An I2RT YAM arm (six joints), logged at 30 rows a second.
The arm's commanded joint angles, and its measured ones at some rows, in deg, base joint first. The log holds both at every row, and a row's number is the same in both.
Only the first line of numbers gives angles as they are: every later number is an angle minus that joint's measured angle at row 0.
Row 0, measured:
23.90 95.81 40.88 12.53 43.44 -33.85
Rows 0 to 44, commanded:
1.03 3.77 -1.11 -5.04 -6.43 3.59
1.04 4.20 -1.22 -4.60 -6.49 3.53
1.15 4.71 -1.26 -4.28 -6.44 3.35
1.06 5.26 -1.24 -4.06 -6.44 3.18
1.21 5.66 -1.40 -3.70 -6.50 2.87
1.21 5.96 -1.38 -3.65 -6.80 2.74
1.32 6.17 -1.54 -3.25 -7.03 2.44
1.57 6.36 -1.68 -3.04 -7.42 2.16
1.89 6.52 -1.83 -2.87 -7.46 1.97
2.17 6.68 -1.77 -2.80 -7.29 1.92
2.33 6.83 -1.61 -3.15 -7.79 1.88
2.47 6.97 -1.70 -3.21 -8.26 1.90
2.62 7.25 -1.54 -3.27 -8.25 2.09
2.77 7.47 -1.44 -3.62 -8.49 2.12
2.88 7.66 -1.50 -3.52 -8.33 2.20
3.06 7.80 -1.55 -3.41 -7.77 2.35
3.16 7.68 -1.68 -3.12 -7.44 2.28
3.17 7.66 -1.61 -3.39 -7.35 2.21
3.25 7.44 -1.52 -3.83 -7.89 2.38
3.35 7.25 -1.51 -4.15 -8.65 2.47
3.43 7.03 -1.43 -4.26 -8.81 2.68
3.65 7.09 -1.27 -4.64 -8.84 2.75
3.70 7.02 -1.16 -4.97 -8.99 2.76
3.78 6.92 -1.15 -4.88 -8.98 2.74
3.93 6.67 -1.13 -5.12 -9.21 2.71
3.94 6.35 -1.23 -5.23 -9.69 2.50
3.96 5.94 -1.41 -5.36 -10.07 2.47
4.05 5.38 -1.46 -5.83 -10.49 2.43
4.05 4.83 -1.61 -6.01 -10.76 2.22
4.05 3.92 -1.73 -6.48 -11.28 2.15
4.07 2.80 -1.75 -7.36 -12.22 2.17
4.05 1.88 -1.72 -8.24 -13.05 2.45
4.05 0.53 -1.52 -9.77 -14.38 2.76
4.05 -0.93 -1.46 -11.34 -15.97 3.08
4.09 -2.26 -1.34 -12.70 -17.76 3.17
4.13 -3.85 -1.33 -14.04 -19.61 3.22
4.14 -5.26 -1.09 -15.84 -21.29 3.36
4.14 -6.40 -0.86 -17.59 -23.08 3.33
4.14 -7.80 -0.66 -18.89 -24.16 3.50
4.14 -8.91 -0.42 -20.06 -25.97 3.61
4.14 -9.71 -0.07 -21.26 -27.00 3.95
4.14 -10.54 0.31 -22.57 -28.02 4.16
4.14 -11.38 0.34 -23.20 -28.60 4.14
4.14 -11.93 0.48 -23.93 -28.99 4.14
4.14 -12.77 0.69 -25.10 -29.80 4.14
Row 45, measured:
3.85 -10.62 0.16 -18.44 -24.92 2.50
